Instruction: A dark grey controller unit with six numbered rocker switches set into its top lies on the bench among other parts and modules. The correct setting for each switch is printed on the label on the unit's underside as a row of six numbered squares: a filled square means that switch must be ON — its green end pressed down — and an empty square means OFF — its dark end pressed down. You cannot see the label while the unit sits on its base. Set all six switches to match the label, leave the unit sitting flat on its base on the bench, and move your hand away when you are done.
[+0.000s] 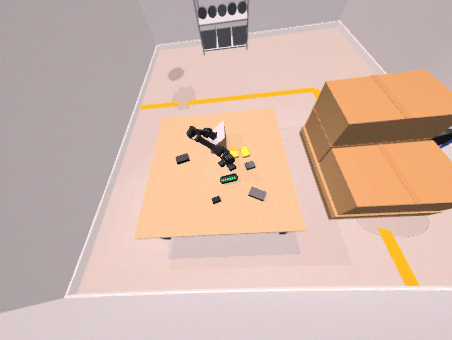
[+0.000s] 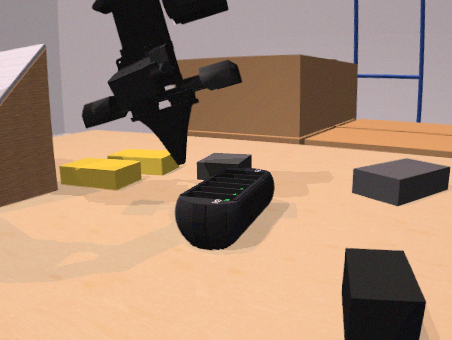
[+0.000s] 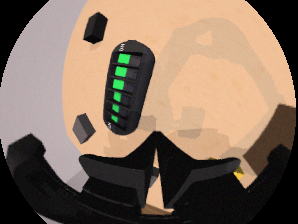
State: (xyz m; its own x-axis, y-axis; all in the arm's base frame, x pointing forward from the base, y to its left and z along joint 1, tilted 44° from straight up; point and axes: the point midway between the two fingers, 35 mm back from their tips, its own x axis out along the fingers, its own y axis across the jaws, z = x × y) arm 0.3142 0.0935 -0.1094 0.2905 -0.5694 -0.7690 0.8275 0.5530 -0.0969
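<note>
Right now my gripper tip is 260 mm short of the black block, 110 mm to the left of it and 40 mm above it.
</note>
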